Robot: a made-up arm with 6 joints.
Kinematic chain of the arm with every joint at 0, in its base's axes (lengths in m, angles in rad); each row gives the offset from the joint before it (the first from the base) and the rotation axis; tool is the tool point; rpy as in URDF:
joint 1: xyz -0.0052 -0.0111 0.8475 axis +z
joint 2: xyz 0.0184 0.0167 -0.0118 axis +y
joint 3: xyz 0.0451 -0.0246 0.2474 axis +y
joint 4: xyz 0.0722 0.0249 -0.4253 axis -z
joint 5: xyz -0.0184 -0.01 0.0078 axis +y
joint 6: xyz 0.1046 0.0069 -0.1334 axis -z
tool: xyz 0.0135 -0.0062 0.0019 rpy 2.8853 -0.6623 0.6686
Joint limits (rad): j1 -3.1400..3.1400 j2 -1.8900..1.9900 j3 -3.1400..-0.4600 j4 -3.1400..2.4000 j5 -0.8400..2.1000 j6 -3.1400..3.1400
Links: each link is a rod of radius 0.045 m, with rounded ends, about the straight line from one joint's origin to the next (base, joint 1, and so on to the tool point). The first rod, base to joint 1, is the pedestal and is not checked.
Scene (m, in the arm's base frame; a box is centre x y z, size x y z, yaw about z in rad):
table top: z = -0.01
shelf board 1: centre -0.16 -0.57 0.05 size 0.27 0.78 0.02 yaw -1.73
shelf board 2: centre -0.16 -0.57 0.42 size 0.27 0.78 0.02 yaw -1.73
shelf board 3: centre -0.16 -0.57 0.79 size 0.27 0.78 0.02 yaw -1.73
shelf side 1: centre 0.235 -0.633 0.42 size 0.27 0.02 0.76 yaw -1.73
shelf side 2: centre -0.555 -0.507 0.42 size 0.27 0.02 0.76 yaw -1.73
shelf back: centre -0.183 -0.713 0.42 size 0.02 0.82 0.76 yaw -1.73
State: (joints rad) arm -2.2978 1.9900 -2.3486 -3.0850 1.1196 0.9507
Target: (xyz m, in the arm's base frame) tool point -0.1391 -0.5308 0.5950
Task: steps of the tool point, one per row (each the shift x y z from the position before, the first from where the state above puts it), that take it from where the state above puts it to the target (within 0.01 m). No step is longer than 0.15 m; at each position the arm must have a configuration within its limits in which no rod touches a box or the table.
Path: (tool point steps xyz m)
1: 0.0804 0.0258 -0.0235
2: 0.0701 0.0524 -0.0065
3: 0.0536 0.0739 0.0139
4: 0.0326 0.0879 0.0373
5: -0.0117 -0.0733 0.1221
6: 0.0162 -0.0232 0.1261
7: 0.0258 0.0260 0.1097
8: -0.0078 -0.0659 -0.0043
9: -0.0072 -0.0590 -0.0008
10: -0.0072 -0.0494 0.0016
11: -0.0075 -0.0378 0.0024
12: -0.0083 -0.0247 0.0011

